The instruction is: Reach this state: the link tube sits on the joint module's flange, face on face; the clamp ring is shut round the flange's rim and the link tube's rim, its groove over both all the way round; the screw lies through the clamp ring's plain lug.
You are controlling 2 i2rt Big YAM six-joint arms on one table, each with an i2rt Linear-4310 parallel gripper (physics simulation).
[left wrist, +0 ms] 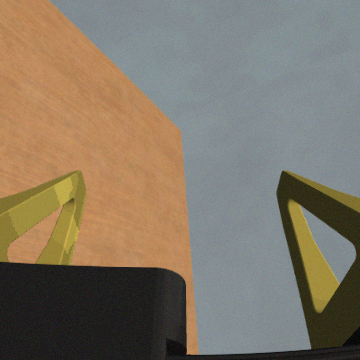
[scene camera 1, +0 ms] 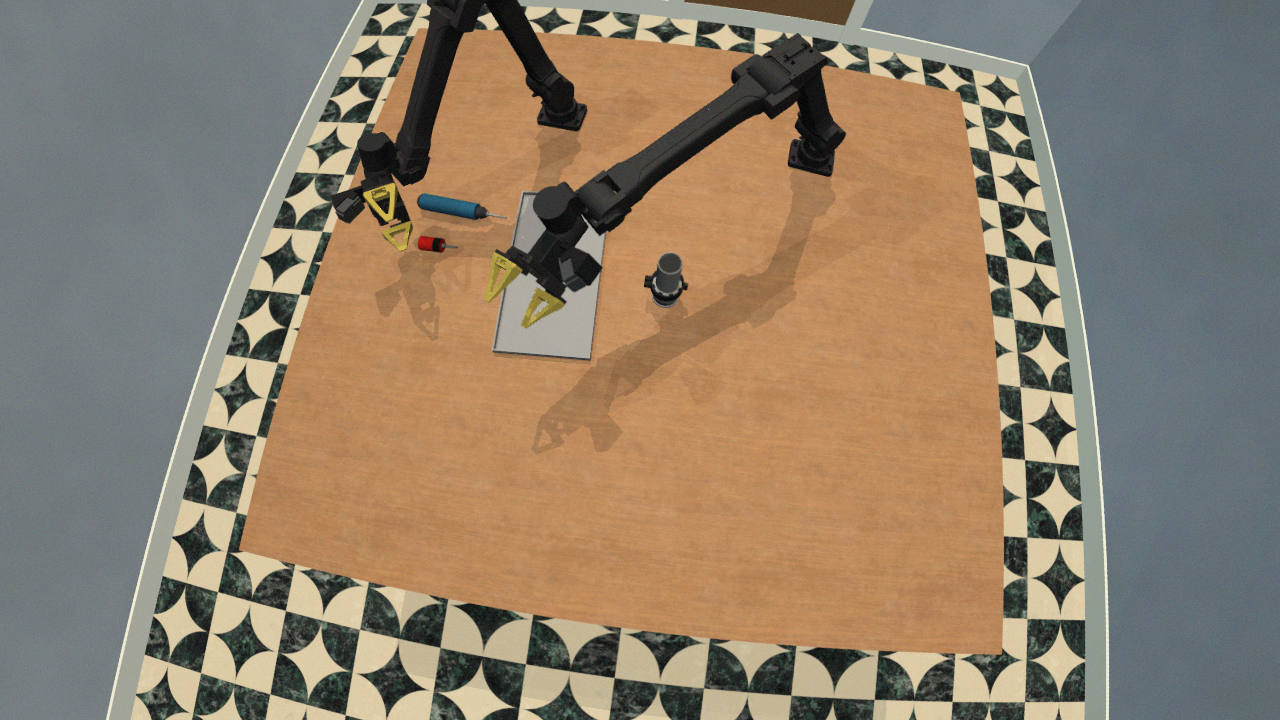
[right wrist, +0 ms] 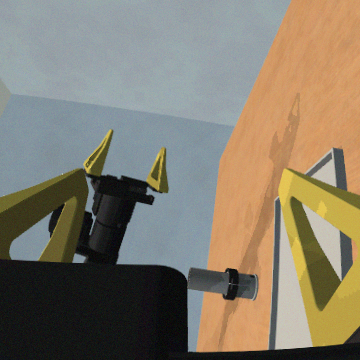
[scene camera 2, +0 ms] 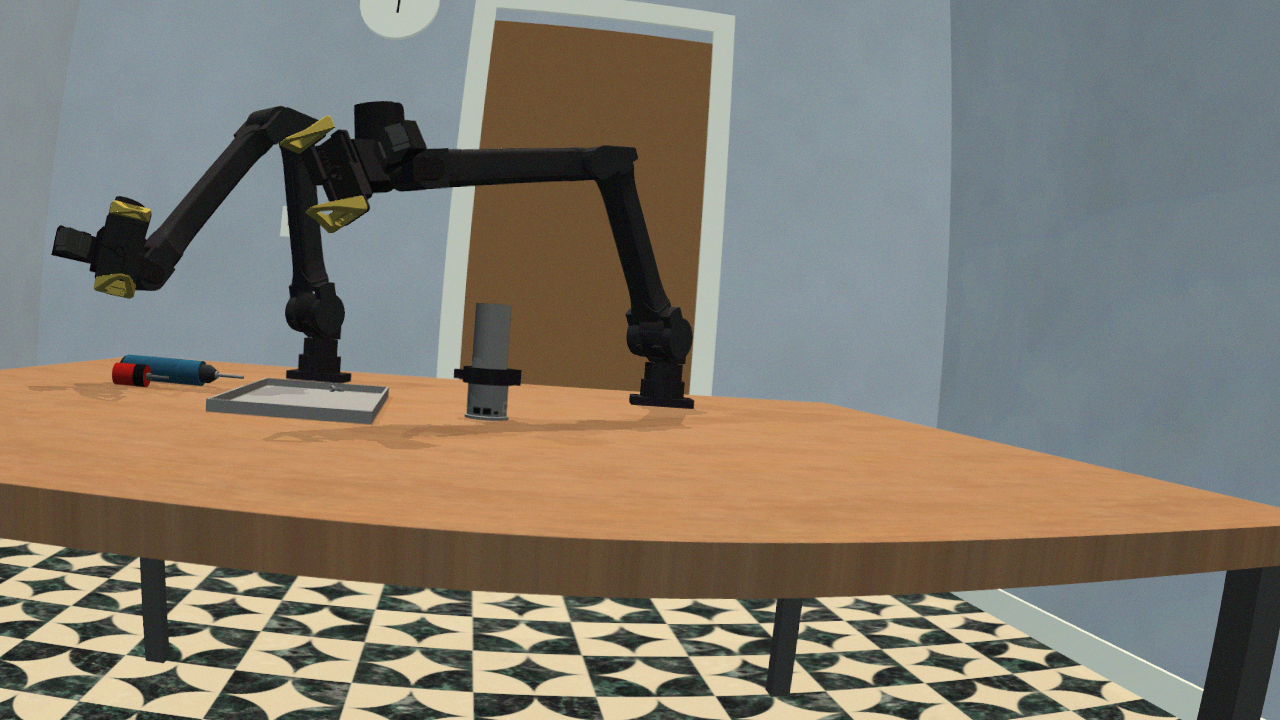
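Seen in the pictures: left gripper, fingertip midpoint: (left wrist: 181,181) (scene camera 1: 505,314) (right wrist: 138,138) (scene camera 2: 295,175); right gripper, fingertip midpoint: (scene camera 1: 396,236) (right wrist: 182,178) (scene camera 2: 130,243); left arm's base, origin of the base link: (scene camera 1: 810,159) (scene camera 2: 660,405); right arm's base, origin of the base link: (scene camera 1: 562,116) (scene camera 2: 318,379).
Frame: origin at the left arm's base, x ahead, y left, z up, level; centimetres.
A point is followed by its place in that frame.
Observation:
The grey joint module (scene camera 2: 486,400) @(x 51.9, y -28.4, z 2.7 cm) stands upright on the table, with the grey link tube (scene camera 2: 490,330) @(x 51.6, y -28.5, z 12.3 cm) upright on top of it. The black clamp ring (scene camera 2: 487,376) @(x 52.6, y -28.4, z 6.1 cm) sits round the joint between them. The assembly also shows in the top view (scene camera 1: 666,279) @(x 51.5, y -28.6, z 13.4 cm) and in the right wrist view (right wrist: 223,283) @(x 49.0, y -31.1, z 8.0 cm). I cannot make out the screw. My left gripper (scene camera 2: 323,175) is open and empty, high above the tray (scene camera 1: 520,293) @(x 56.9, y -61.0, z 0.4 cm). My right gripper (scene camera 2: 120,247) @(x 58.8, y -83.2, z 21.5 cm) (scene camera 1: 389,219) @(x 58.8, y -83.2, z 21.5 cm) is open and empty, high over the table's left edge.
A shallow grey tray (scene camera 1: 550,295) lies left of the assembly. A blue screwdriver (scene camera 1: 452,206) @(x 40.1, y -84.0, z 3.9 cm) and a small red cylinder with a thin pin (scene camera 1: 432,243) @(x 50.6, y -85.3, z 3.4 cm) lie near the table's left edge. The arm bases stand at the back.

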